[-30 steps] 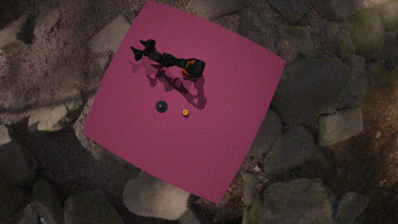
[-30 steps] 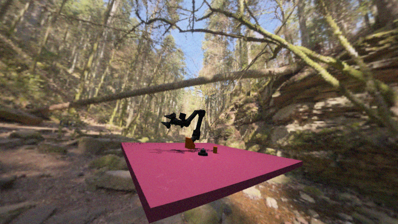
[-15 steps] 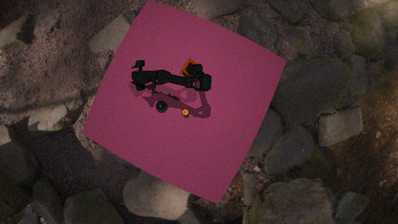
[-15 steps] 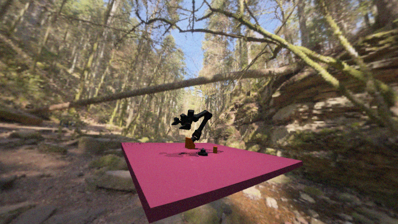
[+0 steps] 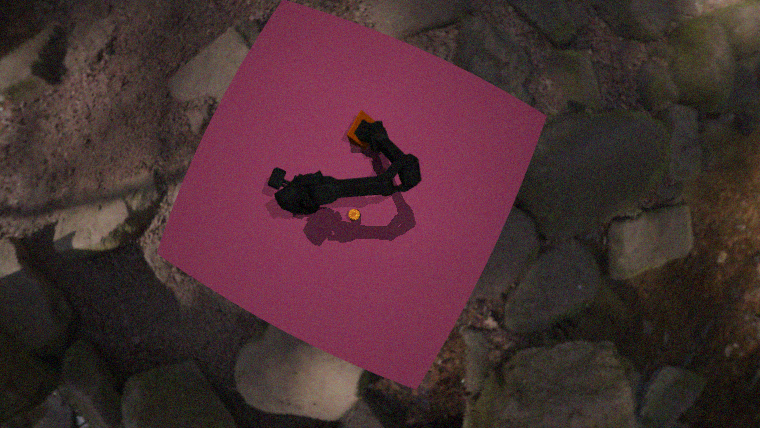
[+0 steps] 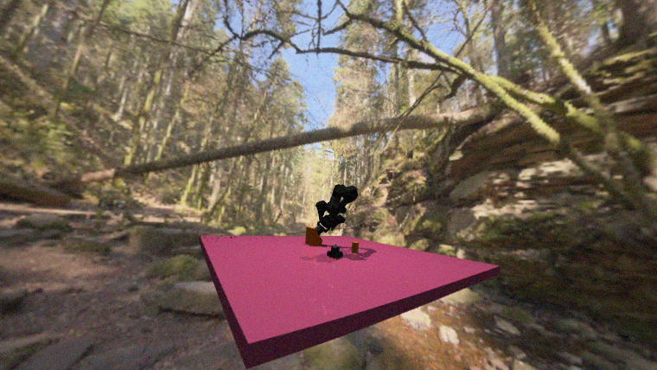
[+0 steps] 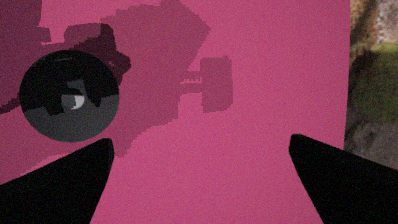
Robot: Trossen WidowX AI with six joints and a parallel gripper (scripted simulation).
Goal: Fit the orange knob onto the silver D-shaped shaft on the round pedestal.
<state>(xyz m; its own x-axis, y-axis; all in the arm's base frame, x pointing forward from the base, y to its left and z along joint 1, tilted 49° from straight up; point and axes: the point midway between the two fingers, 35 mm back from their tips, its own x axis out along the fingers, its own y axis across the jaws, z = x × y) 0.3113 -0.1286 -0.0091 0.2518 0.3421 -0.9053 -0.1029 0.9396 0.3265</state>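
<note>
Right now my gripper tip is 230 mm to the right of the orange knob, 110 mm above it and 40 mm past it. Also, from my gripper tip: pedestal (120 mm below, 60 mm to the left, 20 mm ahead).
</note>
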